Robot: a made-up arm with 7 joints.
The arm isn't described. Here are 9 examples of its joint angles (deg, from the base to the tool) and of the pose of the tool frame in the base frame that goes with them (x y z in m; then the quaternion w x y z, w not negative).
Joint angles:
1: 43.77 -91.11 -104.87 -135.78 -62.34 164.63 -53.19
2: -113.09 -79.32 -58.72 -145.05 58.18 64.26 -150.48
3: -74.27 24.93 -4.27 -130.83 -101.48 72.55 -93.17
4: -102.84 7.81 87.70 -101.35 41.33 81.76 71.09
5: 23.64 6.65 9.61 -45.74 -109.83 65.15 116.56
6: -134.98 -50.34 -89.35 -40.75 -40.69 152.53 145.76
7: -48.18 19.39 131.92 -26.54 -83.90 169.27 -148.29
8: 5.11 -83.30 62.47 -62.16 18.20 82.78 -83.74
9: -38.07 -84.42 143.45 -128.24 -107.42 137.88 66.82
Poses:
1: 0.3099 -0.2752 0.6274 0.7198 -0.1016 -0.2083 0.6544
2: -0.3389 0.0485 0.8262 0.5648 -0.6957 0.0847 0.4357
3: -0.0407 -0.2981 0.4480 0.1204 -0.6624 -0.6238 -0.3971
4: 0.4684 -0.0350 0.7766 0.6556 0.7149 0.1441 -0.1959
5: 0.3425 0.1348 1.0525 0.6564 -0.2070 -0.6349 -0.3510
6: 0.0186 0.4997 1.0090 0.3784 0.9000 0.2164 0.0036
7: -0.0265 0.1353 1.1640 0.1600 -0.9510 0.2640 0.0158
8: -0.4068 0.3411 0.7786 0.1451 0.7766 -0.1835 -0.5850
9: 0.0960 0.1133 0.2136 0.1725 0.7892 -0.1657 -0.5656
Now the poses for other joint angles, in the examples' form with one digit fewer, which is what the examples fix.
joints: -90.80 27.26 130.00 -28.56 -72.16 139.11 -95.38
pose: 0.109 0.030 1.174 0.485 -0.763 0.223 0.363
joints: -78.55 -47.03 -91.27 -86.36 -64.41 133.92 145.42
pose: -0.586 0.083 0.841 0.344 0.457 0.474 0.669
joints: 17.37 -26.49 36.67 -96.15 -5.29 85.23 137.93
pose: 0.146 0.364 0.932 0.907 0.359 -0.179 -0.131
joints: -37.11 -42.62 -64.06 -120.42 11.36 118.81 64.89
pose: -0.212 -0.461 0.842 0.464 0.413 -0.577 -0.530
